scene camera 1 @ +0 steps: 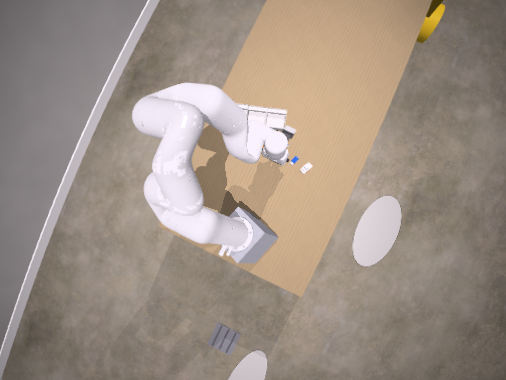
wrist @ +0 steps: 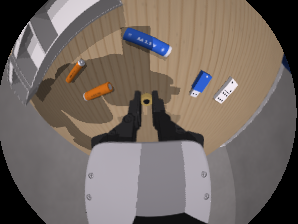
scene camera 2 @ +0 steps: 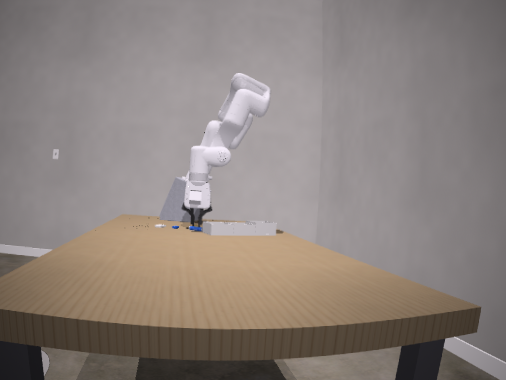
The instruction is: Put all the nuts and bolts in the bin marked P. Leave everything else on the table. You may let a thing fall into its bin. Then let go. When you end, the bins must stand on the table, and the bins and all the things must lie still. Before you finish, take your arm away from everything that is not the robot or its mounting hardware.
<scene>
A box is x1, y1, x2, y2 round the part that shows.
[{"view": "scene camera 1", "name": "white two-compartment bin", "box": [236, 103, 286, 130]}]
</scene>
